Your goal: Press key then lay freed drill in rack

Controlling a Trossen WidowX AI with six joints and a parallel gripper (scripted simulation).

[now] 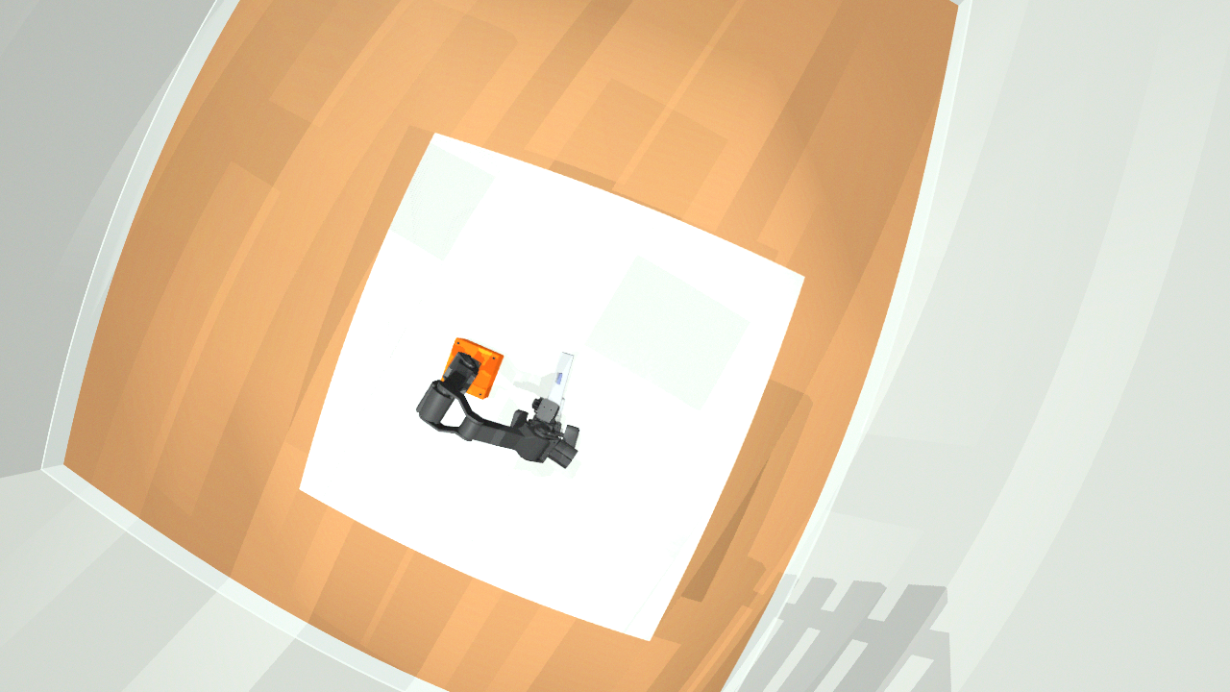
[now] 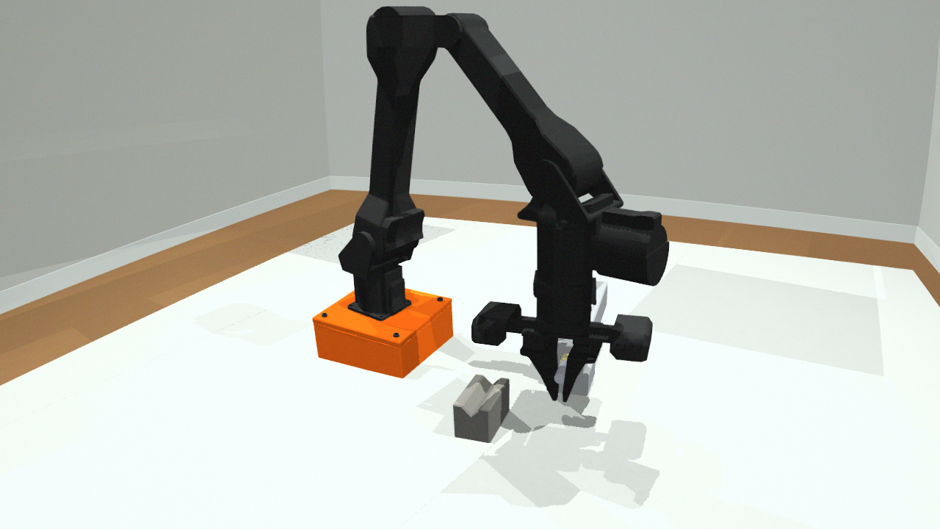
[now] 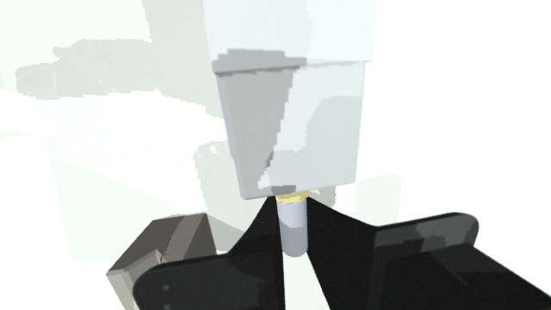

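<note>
The drill lies 10 mm behind my gripper tip, 50 mm to the left of it and 40 mm above it. The rest, counted from my gripper tip: pale grey block (30 mm behind, 120 mm to the left, 30 mm above); grey v-grooved rack (60 mm behind, 60 mm to the right); dark blue key (40 mm behind, 140 mm to the left, 40 mm above).
</note>
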